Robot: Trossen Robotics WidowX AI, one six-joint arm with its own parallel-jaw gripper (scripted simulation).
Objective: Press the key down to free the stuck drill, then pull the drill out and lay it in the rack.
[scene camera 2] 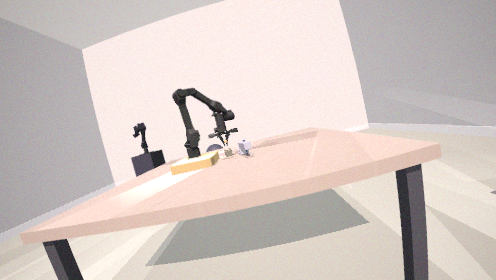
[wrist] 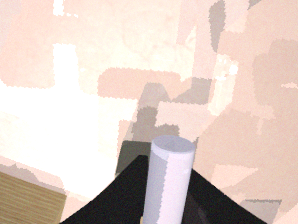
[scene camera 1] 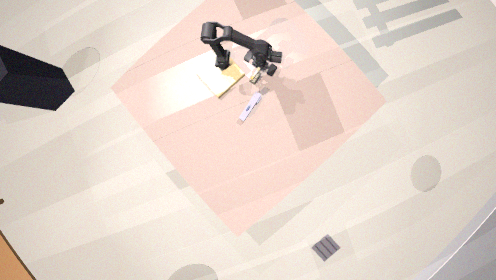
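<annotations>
A drill, held by my gripper (wrist: 157, 165).
</annotations>
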